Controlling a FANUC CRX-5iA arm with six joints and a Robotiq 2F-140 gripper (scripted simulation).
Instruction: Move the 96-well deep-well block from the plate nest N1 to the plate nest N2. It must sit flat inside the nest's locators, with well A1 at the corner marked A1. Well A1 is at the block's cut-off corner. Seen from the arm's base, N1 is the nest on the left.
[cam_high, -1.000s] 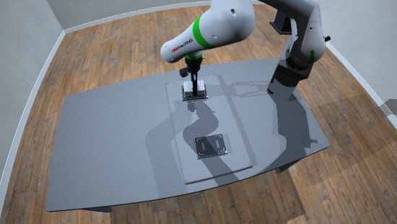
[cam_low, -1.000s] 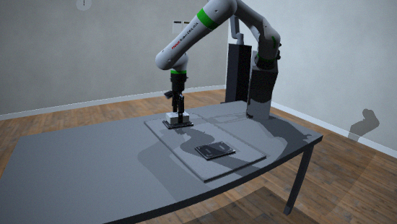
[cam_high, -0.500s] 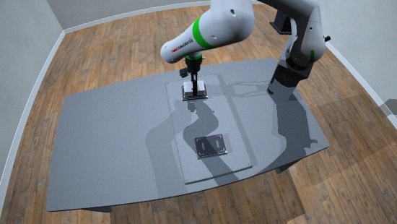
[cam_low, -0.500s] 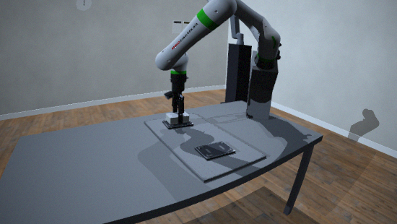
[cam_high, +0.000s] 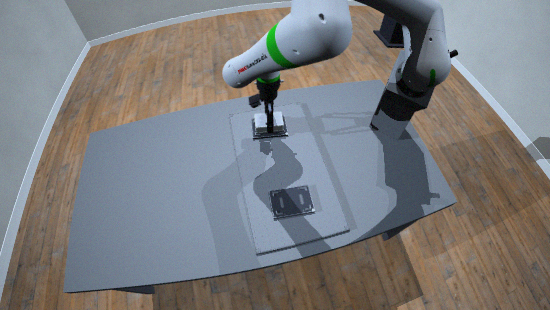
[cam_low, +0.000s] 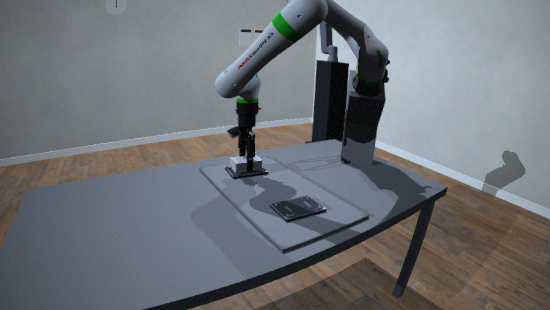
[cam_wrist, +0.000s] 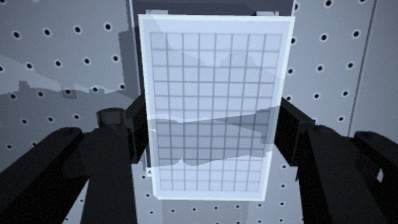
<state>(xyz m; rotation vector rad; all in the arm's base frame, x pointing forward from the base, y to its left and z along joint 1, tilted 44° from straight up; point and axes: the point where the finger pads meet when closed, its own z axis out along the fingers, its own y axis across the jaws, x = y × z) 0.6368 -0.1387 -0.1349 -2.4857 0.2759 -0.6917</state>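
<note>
The plate nest lies 4 cm below my hand. Round my hand: white 96-well deep-well block 1 cm below.
</note>
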